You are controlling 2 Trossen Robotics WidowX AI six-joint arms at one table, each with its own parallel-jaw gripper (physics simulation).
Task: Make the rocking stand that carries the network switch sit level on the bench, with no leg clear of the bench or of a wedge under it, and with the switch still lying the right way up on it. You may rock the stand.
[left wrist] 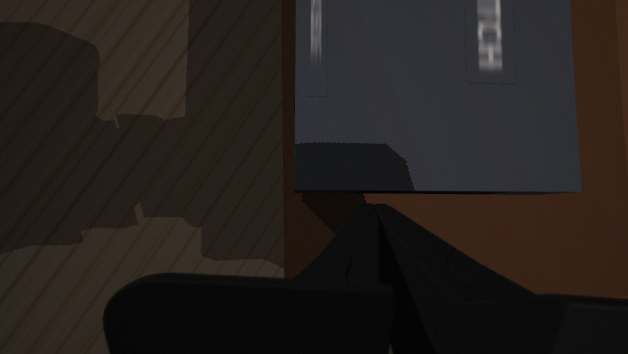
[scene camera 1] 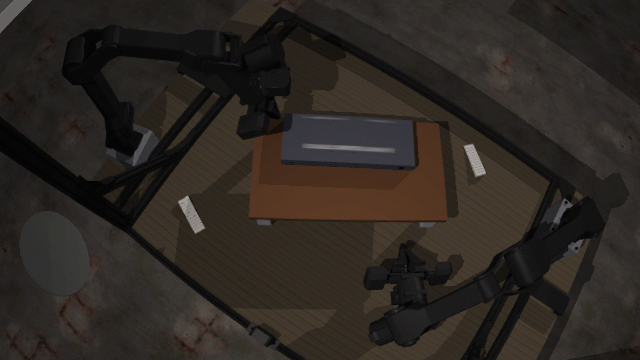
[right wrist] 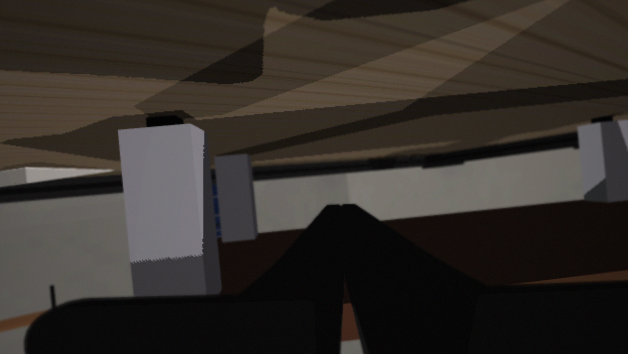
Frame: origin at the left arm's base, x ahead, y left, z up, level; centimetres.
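Seen in the pictures: left gripper, between the fingertips: (left wrist: pixel 371 217) (scene camera 1: pixel 278 117); right gripper, between the fingertips: (scene camera 1: pixel 402 244) (right wrist: pixel 340 218); left arm's base, origin of its link: (scene camera 1: pixel 128 142); right arm's base, origin of its link: (scene camera 1: pixel 571 225).
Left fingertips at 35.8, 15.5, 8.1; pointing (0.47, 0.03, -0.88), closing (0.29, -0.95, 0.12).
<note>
Offsets run from my left fingertips to a thing's top centre, as dx, dy, dz. Level surfaces: height alone.
The stand's orange-brown top (scene camera 1: pixel 350 206) (left wrist: pixel 505 240) carries the dark grey network switch {+15.4, +1.9, -2.0} (scene camera 1: pixel 347 135) (left wrist: pixel 440 115), which lies flat toward the top's far edge. Grey legs (right wrist: pixel 162 195) (right wrist: pixel 237 200) (right wrist: pixel 594 160) show under it; whether every foot touches the bench cannot be told. Two white ribbed wedges {-13.6, -24.5, -13.8} (scene camera 1: pixel 191 215) {+46.5, +14.7, -13.8} (scene camera 1: pixel 474 160) lie apart from the stand, left and right. My left gripper (scene camera 1: pixel 276 116) (left wrist: pixel 371 217) is shut and empty, over the top's far left part beside the switch's end. My right gripper (scene camera 1: pixel 406 246) (right wrist: pixel 340 218) is shut and empty, before the near edge, left of the near right leg.
The wooden bench {dz -15.0} (scene camera 1: pixel 300 280) lies under the stand, bordered by black frame rails (scene camera 1: pixel 425 97). A blue object (right wrist: pixel 216 210) shows partly behind the legs in the right wrist view. A pale round disc (scene camera 1: pixel 54 252) is at the left of the scene view.
</note>
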